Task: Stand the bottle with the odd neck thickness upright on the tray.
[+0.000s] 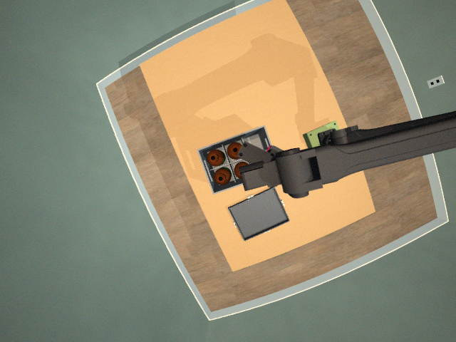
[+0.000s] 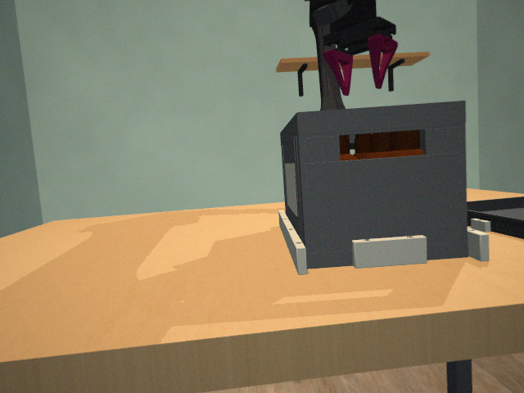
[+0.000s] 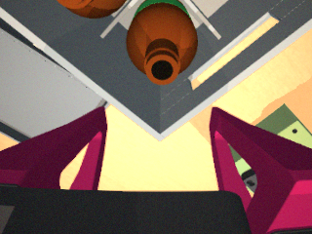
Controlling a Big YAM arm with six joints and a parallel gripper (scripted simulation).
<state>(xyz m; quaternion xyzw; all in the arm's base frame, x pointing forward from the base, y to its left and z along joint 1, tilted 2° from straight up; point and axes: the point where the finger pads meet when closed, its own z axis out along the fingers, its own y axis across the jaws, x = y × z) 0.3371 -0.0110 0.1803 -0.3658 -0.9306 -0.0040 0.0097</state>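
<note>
My hand is 9 cm short of the dark grey crate, 4 cm to the left of it and 15 cm above it. Also, from my hand: grey tray (7 cm ahead, 24 cm to the left, 23 cm below).
</note>
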